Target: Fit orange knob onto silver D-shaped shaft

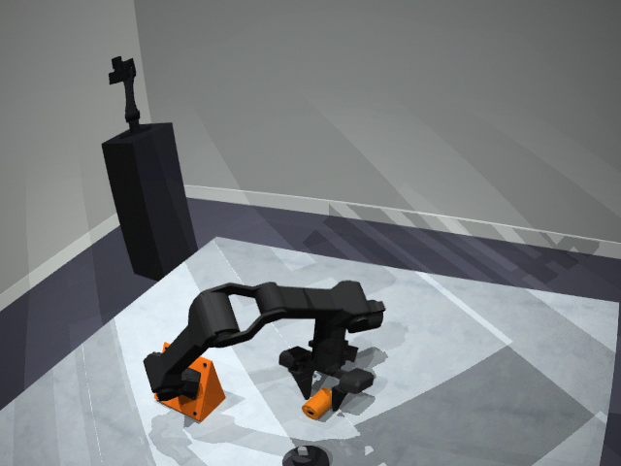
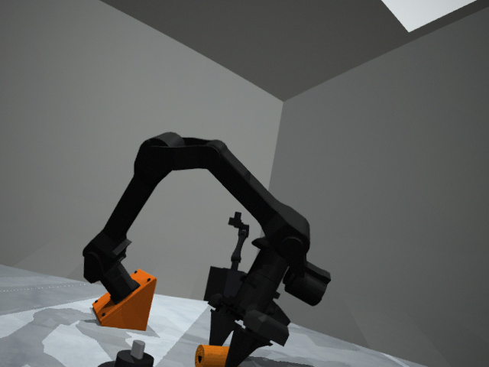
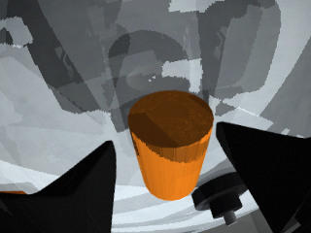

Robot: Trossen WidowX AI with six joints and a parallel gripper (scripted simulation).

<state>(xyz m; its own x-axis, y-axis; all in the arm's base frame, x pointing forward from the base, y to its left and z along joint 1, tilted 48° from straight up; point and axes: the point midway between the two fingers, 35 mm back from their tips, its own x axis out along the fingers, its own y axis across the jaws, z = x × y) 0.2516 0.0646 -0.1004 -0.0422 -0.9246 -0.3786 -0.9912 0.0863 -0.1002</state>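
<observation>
Right now my gripper tip is 1 cm to the right of the orange knob and 1 cm below it. The rest, counted from my gripper tip: round dark pedestal (15 cm to the right, 6 cm ahead, 2 cm above).
</observation>
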